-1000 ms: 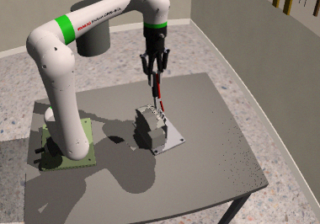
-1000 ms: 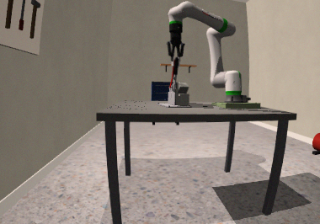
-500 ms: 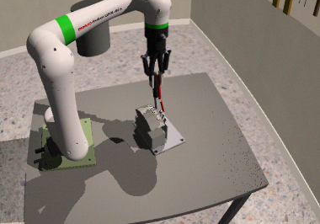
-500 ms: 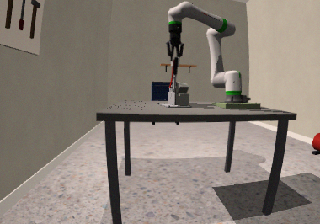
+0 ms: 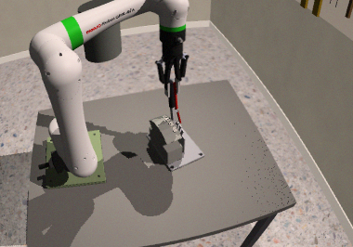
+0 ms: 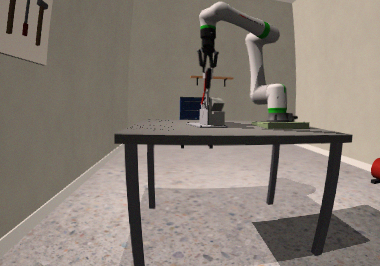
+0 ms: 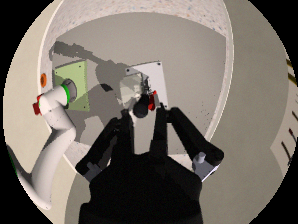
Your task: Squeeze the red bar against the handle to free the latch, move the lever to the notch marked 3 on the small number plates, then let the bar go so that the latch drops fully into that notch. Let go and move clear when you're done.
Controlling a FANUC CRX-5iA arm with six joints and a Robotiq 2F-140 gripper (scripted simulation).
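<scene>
Now: hand 2 cm short of the red bar, 1 cm to the left of it and 11 cm above it.
</scene>
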